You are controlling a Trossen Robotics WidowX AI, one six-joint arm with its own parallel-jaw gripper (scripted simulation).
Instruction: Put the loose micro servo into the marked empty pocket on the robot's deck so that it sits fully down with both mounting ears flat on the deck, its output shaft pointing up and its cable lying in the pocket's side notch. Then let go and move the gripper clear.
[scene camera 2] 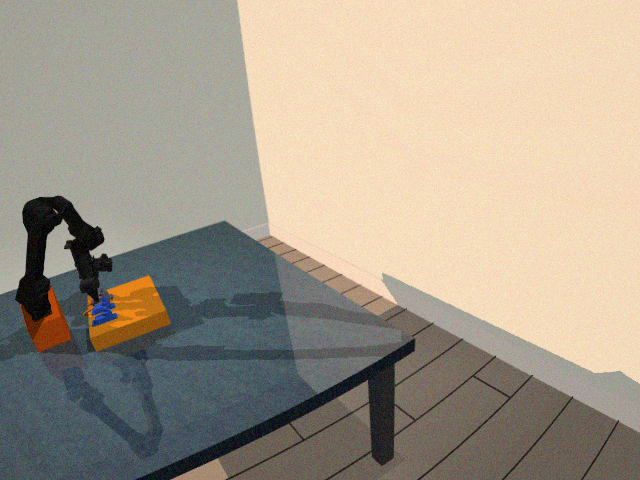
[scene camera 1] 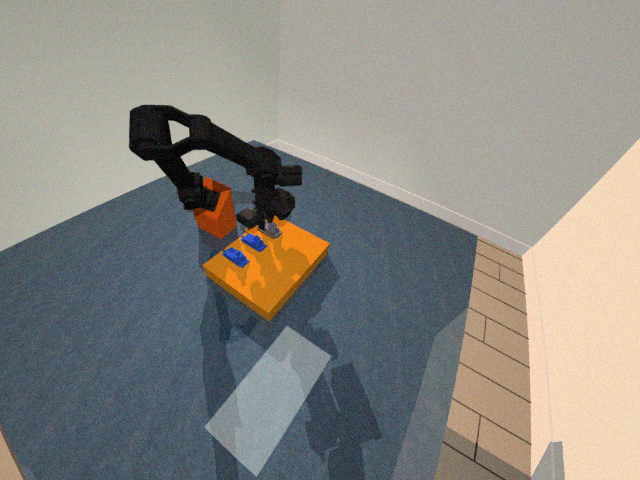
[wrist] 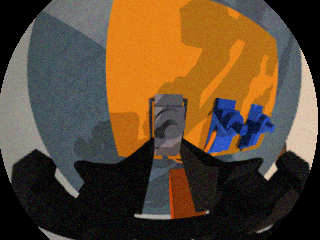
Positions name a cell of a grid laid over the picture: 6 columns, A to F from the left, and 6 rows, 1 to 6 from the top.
Scene:
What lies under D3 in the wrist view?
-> A grey micro servo.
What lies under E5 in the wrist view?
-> My gripper.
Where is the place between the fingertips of my gripper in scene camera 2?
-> At A4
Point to an orange deck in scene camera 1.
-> C4

